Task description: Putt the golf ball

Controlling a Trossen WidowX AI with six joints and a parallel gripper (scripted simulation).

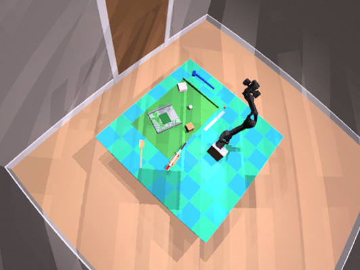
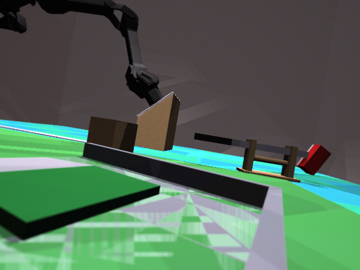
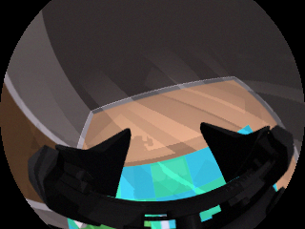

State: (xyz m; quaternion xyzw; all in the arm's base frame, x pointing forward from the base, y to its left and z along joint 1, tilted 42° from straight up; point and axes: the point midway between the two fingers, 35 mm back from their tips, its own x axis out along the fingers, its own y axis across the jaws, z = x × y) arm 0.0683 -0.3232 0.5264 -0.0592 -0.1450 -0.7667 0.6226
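The brown block lies 58 cm to the left of my gripper tip, 29 cm below it and 27 cm ahead of it. From my gripper tip the other things lie so: white block: 58 cm ahead, 30 cm below, 26 cm to the left; then white golf ball: 40 cm to the left, 39 cm ahead, 30 cm below; then blue putter: 47 cm ahead, 31 cm below, 3 cm to the left.
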